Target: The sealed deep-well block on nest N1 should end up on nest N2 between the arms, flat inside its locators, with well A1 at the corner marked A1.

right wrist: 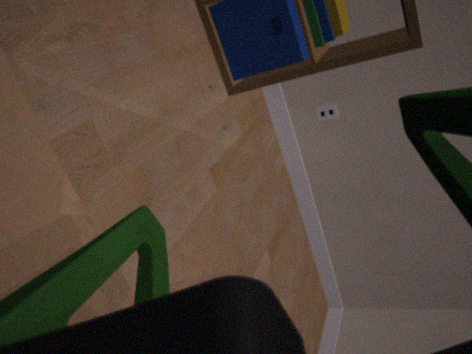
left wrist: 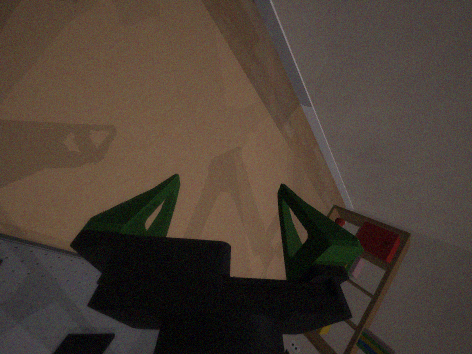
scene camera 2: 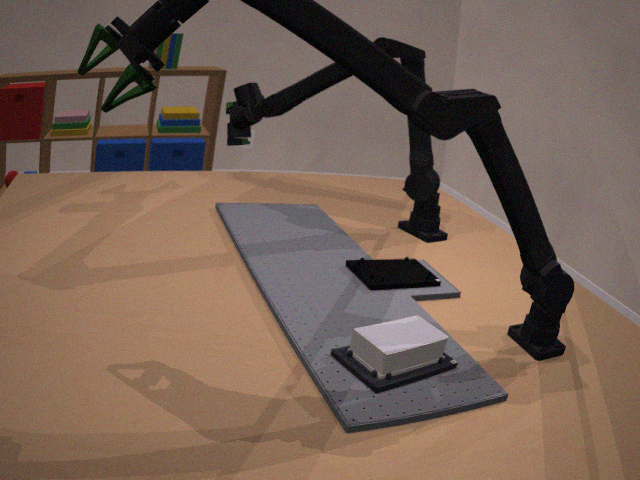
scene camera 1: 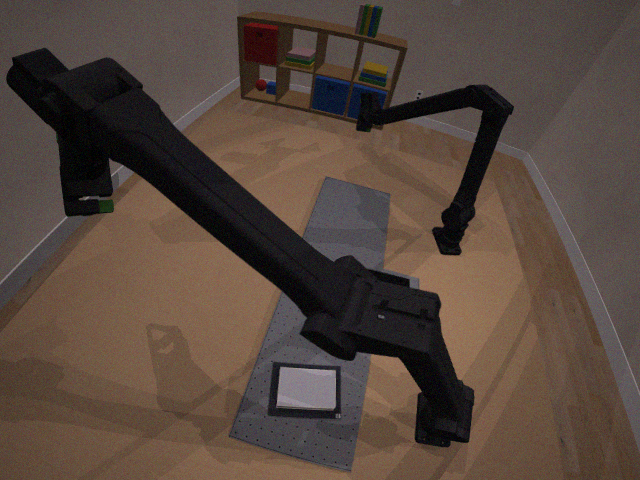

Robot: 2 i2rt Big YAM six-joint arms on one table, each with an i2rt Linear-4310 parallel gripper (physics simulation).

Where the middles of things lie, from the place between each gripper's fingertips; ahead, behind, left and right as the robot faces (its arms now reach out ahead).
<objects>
The white block (scene camera 2: 403, 345) is 1130 mm to the left of my right hand, 150 mm behind it and 110 mm below it.
Now: left hand 480 mm past the white block, 80 mm to the right of it and 340 mm above it.
</objects>
